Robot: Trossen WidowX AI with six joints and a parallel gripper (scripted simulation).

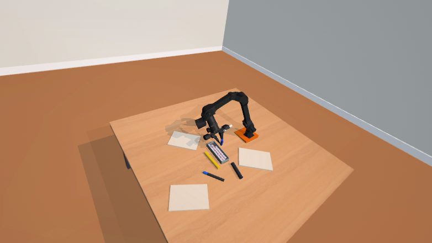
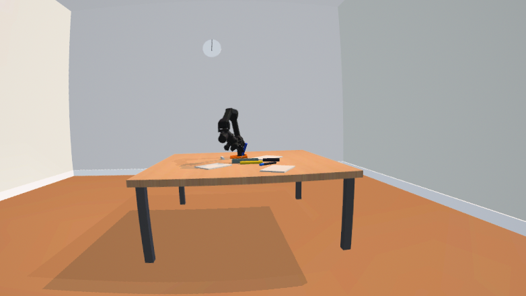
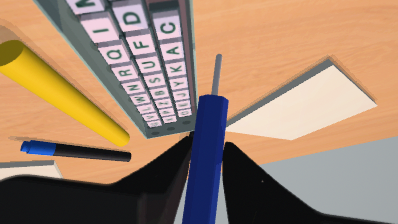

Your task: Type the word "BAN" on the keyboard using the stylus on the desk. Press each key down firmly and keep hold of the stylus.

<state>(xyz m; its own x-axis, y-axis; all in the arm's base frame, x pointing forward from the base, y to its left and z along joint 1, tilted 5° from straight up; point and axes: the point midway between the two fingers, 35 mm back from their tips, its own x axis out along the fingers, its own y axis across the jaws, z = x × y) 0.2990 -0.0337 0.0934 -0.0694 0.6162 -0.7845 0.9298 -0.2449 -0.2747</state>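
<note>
The stylus tip is 2 cm behind my gripper tip, 1 cm to the right of it and 4 cm below it. Also, from my gripper tip: stylus (1 cm behind, 1 cm below); yellow marker (11 cm ahead, 3 cm to the left, 7 cm below); black marker (3 cm ahead, 19 cm to the left, 7 cm below).
</note>
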